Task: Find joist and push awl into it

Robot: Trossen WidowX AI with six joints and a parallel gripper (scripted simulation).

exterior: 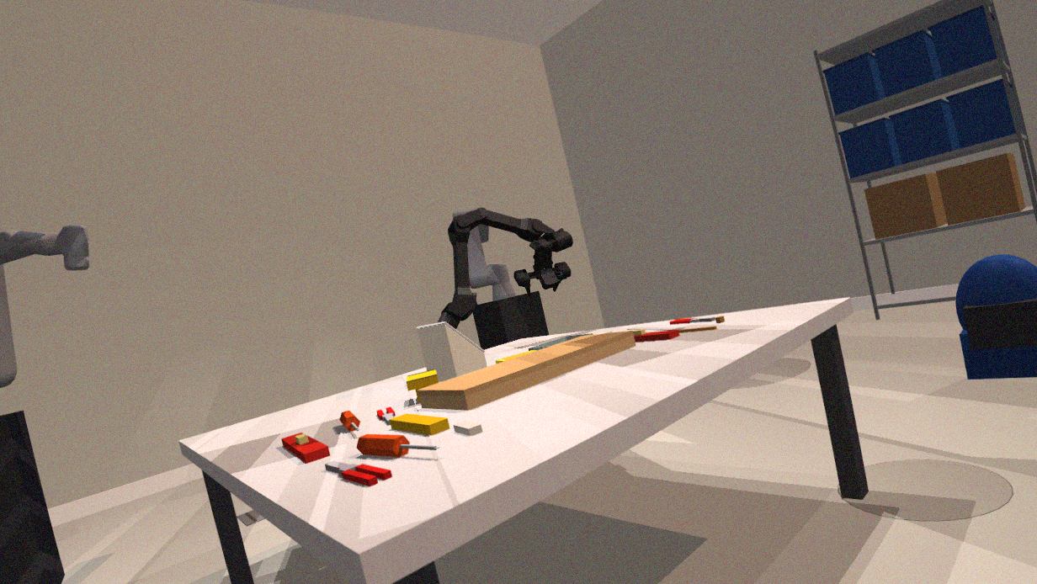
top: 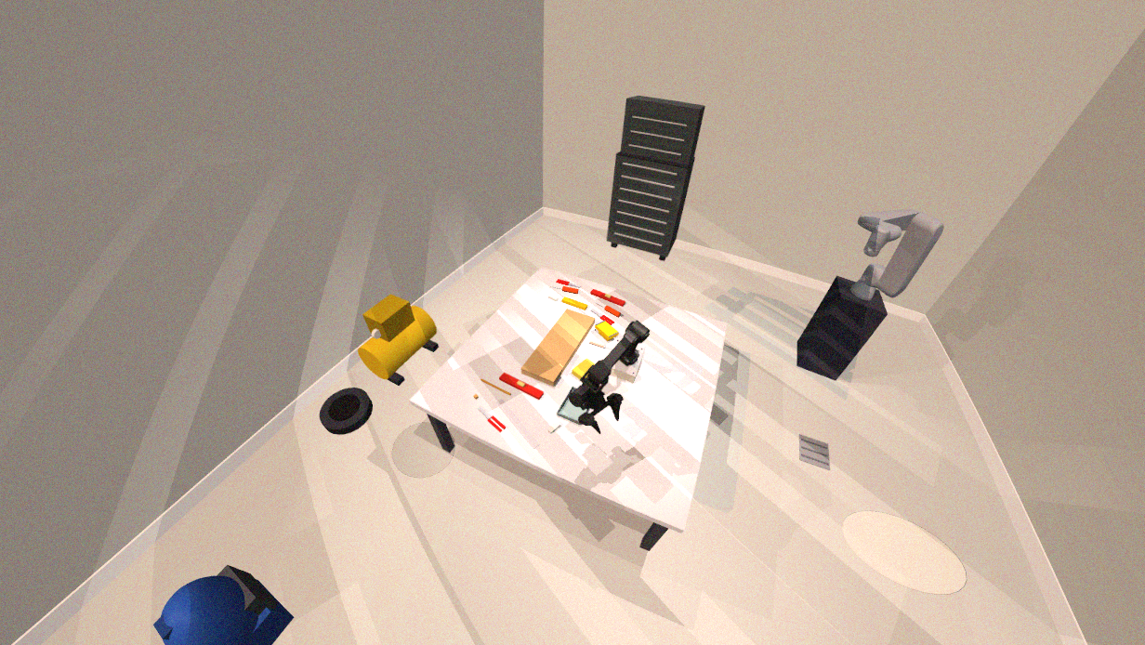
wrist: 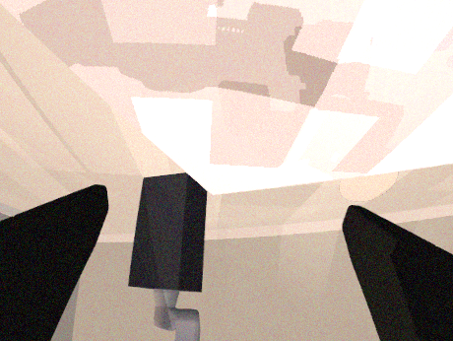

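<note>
My gripper tip is now 640 mm to the left of the yellow stud finder, 300 mm short of it and 160 mm above it. Also, from my gripper tip: yellow block (340 mm to the right, 270 mm ahead, 160 mm below); then thin orange tool (590 mm ahead, 170 mm below, 30 mm to the right); then shallow grey tray (210 mm ahead, 160 mm below, 130 mm to the right).
</note>
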